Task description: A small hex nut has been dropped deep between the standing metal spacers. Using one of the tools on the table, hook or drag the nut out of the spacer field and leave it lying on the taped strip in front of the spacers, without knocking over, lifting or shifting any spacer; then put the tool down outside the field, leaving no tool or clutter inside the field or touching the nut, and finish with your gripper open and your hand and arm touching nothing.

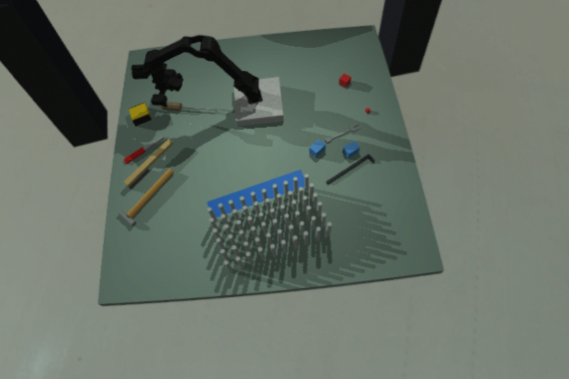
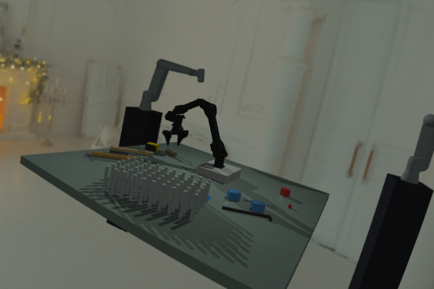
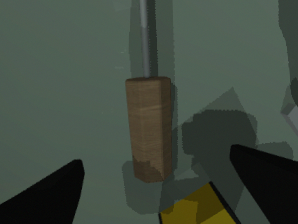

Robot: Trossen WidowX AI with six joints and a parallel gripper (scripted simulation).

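Right now the yellow block is 150 mm to the right of my gripper tip and 50 mm below it. Round my gripper tip: red-handled screwdriver 190 mm ahead, 150 mm to the right, 70 mm below; then blue taped strip 530 mm ahead, 290 mm to the left, 70 mm below; then hex nut 680 mm ahead, 390 mm to the left, 70 mm below.
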